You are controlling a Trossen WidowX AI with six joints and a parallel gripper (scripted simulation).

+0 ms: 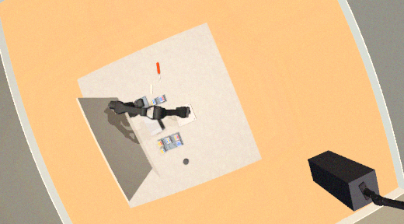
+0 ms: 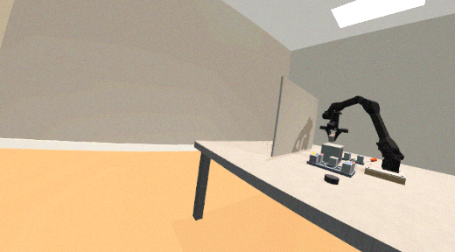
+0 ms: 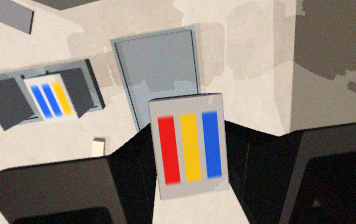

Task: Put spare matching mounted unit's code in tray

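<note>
Now: gripper tip 10 mm past the flat grey tray and 110 mm above it. The rest, counted from my gripper tip: mounted unit: 70 mm behind, 190 mm to the left, 60 mm below; then spare: 60 mm behind, 360 mm to the left, 70 mm below; then tall panel: 160 mm ahead, 210 mm to the left, 110 mm above.
</note>
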